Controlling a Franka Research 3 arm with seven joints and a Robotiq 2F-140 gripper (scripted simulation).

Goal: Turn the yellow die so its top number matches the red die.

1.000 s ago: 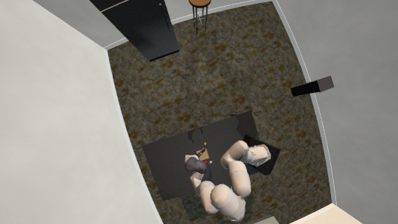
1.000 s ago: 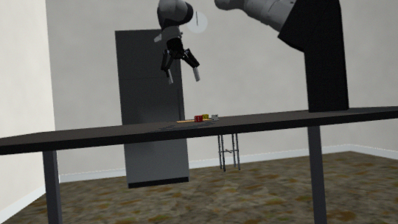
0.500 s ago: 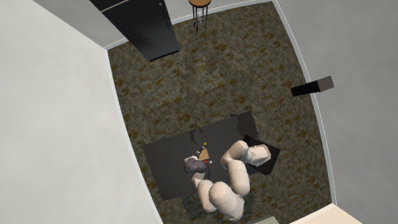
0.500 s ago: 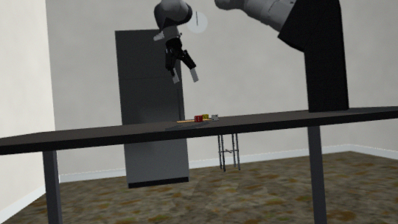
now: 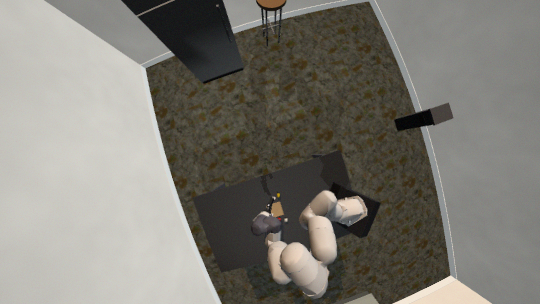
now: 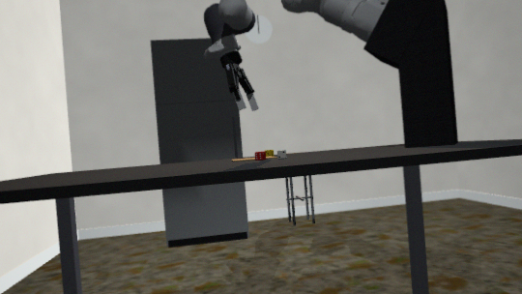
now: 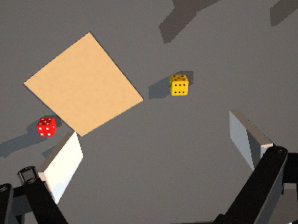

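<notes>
Right now my hand is 7 cm past the yellow die and 17 cm above it. Also, from my hand: white die: 4 cm ahead, 24 cm to the left, 17 cm below; then red die: 9 cm ahead, 19 cm to the left, 17 cm below; then tan mat: 5 cm ahead, 10 cm to the left, 18 cm below.
</notes>
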